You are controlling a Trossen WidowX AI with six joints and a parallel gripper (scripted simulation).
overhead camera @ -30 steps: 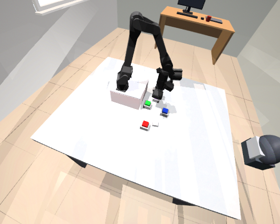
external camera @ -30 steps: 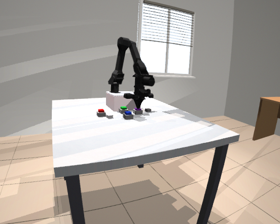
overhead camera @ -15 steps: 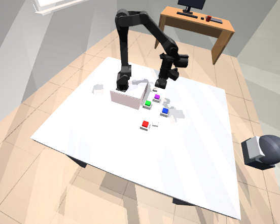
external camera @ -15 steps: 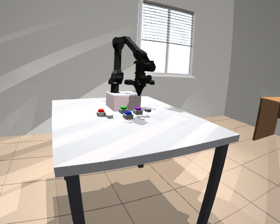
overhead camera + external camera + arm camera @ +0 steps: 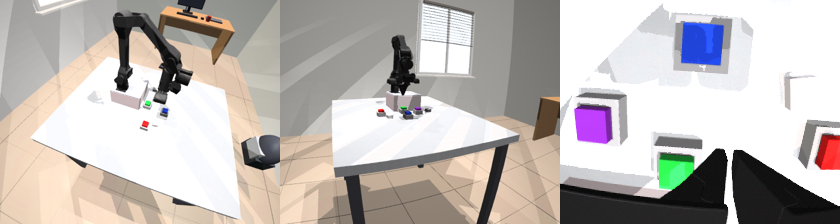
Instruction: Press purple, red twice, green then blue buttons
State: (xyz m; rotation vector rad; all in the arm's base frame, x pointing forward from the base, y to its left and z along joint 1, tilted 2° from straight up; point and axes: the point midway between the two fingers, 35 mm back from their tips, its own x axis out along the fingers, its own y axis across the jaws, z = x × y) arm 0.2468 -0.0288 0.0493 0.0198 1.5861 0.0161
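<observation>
My gripper tip is now 4 cm past the red button, 12 cm to the left of it and 10 cm above it. Round my gripper tip: small white block 2 cm ahead, 9 cm to the right, 12 cm below; then blue button 5 cm ahead, 2 cm to the left, 10 cm below; then green button 7 cm behind, 3 cm to the left, 10 cm below.
</observation>
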